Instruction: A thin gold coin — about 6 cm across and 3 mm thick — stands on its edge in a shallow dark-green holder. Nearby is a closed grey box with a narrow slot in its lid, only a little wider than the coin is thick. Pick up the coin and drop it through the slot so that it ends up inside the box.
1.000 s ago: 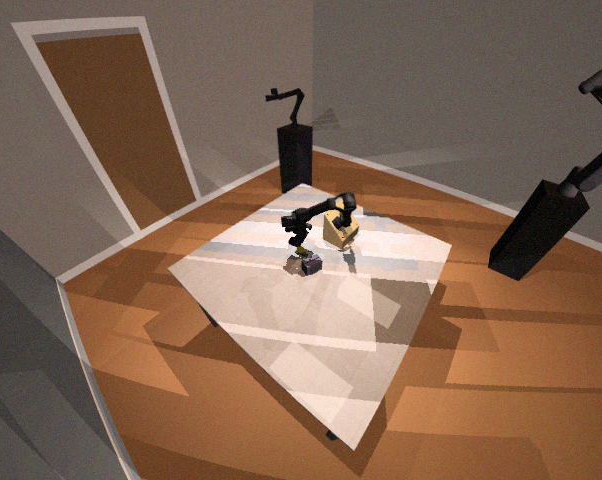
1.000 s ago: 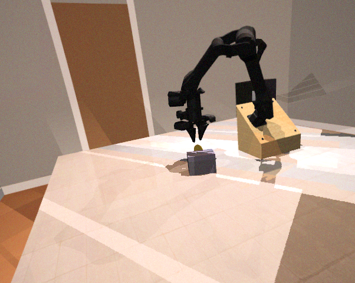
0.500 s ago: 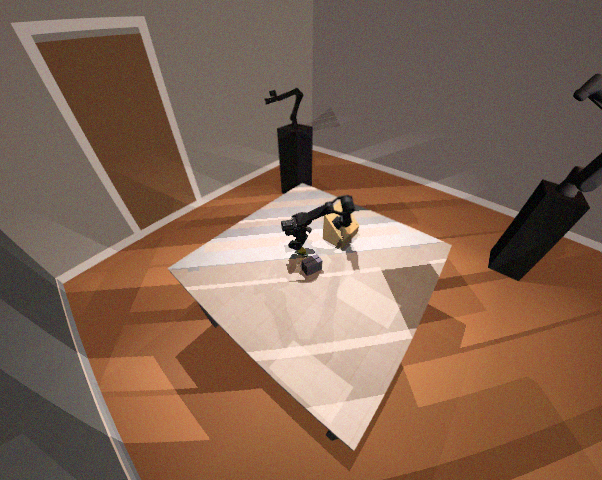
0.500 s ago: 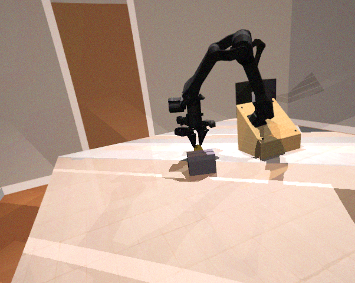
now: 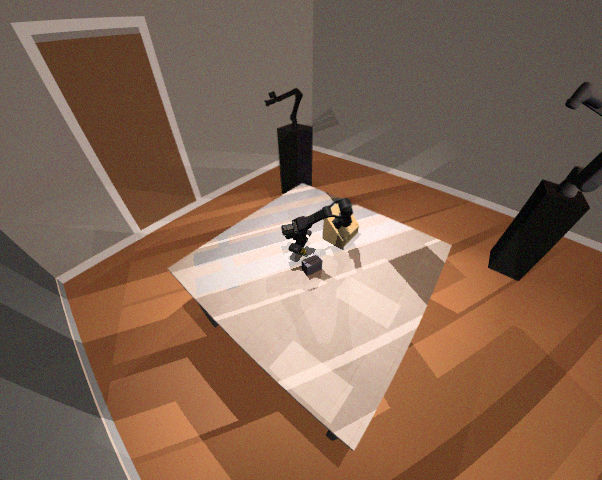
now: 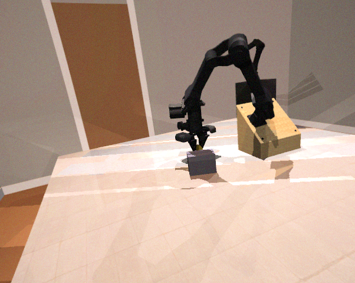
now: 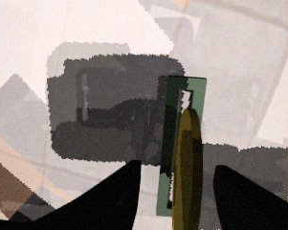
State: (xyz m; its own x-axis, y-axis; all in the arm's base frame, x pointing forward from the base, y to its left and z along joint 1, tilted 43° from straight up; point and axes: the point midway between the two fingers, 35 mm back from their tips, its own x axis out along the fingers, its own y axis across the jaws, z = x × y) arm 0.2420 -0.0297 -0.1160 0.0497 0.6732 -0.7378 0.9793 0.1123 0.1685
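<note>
Now: gripper tip right at the gold coin.
</note>
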